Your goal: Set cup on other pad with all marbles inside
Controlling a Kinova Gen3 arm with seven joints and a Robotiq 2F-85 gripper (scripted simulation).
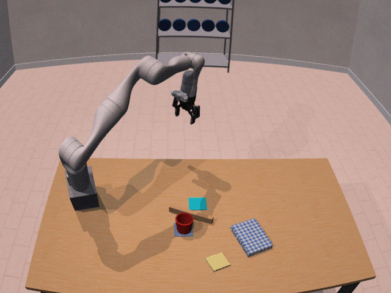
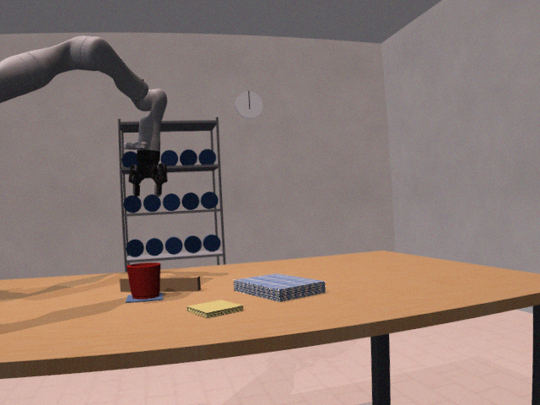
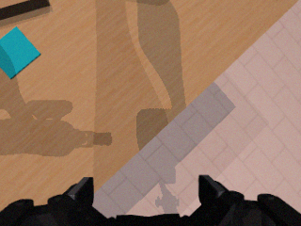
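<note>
Right now my hand is 5 cm short of the red cup, 48 cm to the left of it and 22 cm above it. Round my hand: wooden rail (7 cm ahead, 39 cm to the right, 24 cm below); then cyan pad (10 cm ahead, 31 cm to the right, 26 cm below); then blue checked block (34 cm ahead, 51 cm to the right, 24 cm below).
</note>
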